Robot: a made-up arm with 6 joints.
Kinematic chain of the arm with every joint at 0, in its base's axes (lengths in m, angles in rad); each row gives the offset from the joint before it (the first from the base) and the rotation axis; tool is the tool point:
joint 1: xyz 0 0 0.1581 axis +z
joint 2: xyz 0 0.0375 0 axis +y
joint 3: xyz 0 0 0.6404 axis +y
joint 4: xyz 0 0 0.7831 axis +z
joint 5: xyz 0 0 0 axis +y
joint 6: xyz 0 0 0.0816 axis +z
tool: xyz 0 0 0
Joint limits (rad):
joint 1: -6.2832..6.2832
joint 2: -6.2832..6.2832
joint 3: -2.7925..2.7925
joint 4: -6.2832..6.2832
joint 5: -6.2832..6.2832
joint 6: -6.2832..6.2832
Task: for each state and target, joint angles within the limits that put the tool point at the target. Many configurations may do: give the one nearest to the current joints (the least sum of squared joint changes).
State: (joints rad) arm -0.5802 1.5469 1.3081 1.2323 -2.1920 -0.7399
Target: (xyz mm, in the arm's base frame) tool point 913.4 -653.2 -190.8
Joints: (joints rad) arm -0.5987 1.2811 1.1284 1.2176 -2.1894 -0.7399
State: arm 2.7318 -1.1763 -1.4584 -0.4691 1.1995 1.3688
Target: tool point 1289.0 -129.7 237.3
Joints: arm 3.0443 -0.9693 -1.0369 -0.4657 1.1648 1.3688
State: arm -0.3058 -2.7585 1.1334 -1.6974 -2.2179 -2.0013
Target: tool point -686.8 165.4 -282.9
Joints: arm -0.1002 -3.1408 1.8325 -1.7580 -2.3259 -2.0013
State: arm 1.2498 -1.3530 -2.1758 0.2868 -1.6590 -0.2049
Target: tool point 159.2 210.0 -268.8
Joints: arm 0.8926 -2.1787 -2.3604 0.3732 -1.5134 -0.2049
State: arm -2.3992 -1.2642 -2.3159 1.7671 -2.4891 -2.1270
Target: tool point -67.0 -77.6 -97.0
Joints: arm -2.1885 -1.8697 -2.7621 1.7553 -2.5128 -2.1270
